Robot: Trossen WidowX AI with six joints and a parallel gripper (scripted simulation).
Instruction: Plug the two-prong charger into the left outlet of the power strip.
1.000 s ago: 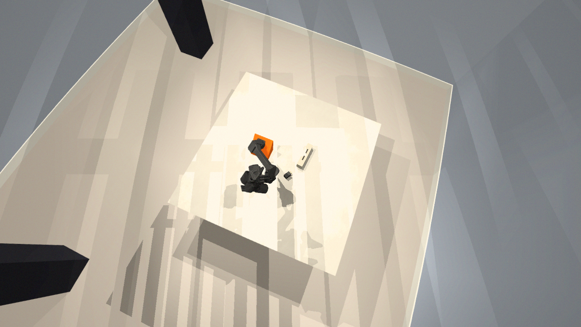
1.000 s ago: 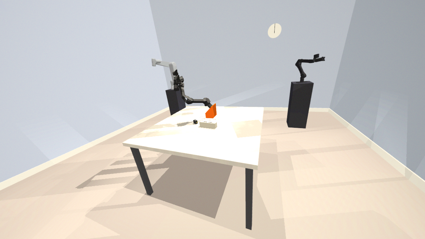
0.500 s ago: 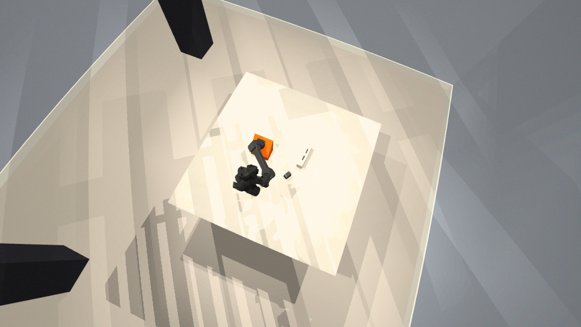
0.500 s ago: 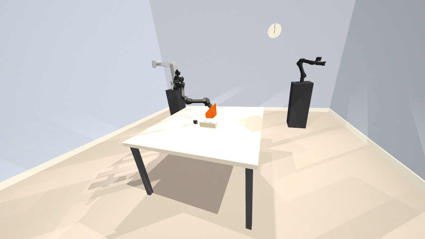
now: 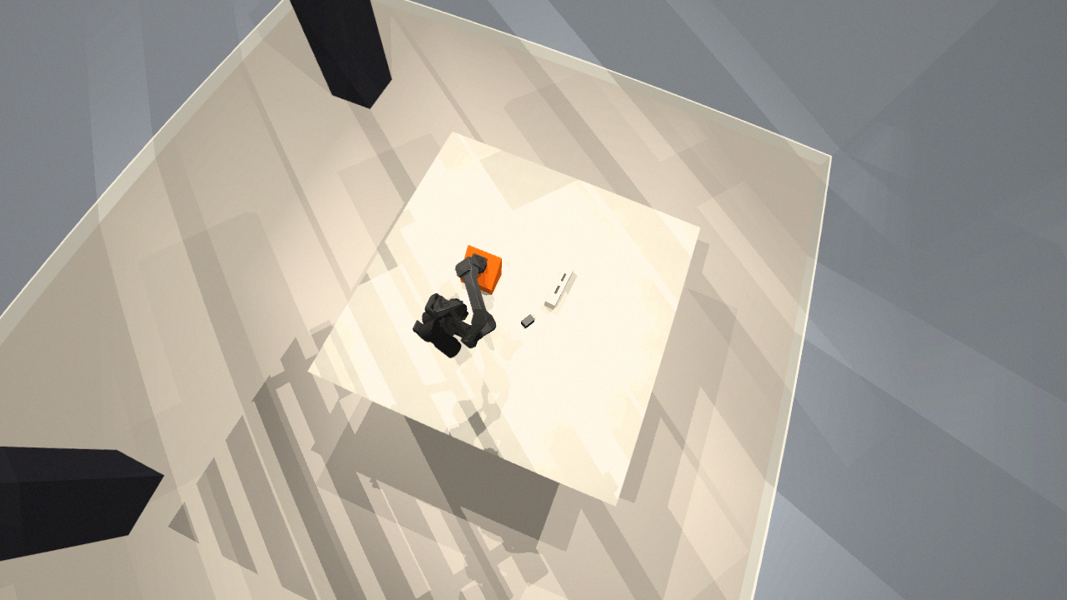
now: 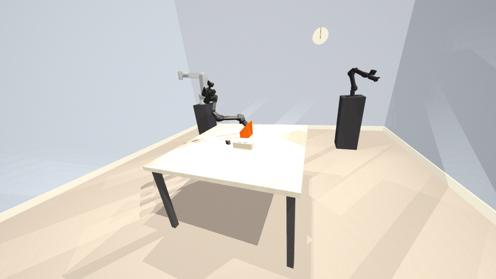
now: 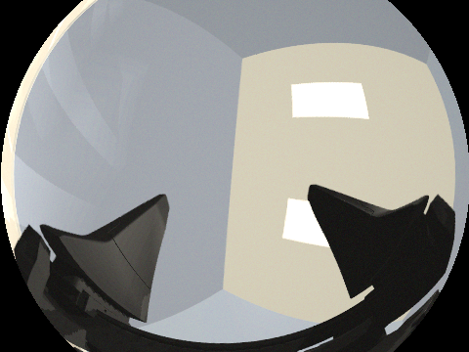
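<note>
The black two-prong charger lies 59 cm below my gripper tip, 23 cm to the left of it and 12 cm ahead of it.
</note>
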